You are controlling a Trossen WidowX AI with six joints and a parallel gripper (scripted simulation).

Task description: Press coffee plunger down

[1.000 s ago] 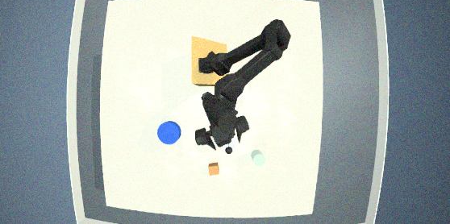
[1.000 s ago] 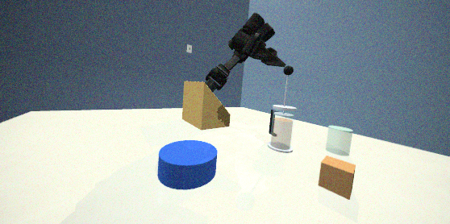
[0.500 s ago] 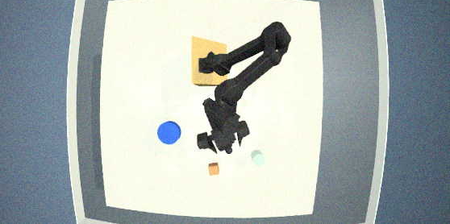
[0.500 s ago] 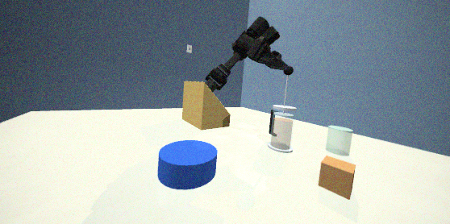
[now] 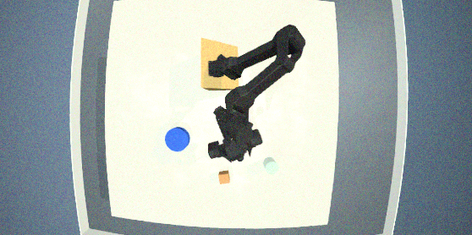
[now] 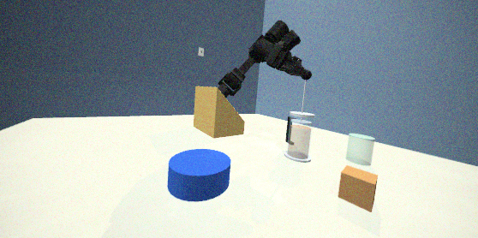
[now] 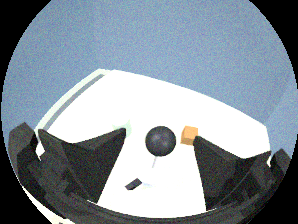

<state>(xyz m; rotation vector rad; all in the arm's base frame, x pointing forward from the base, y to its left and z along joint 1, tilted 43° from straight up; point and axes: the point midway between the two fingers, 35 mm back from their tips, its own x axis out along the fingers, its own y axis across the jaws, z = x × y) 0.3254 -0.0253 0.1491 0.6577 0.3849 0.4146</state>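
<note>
My gripper tip is 20 mm past the coffee press, 10 mm to the right of it and 130 mm above it.
</note>
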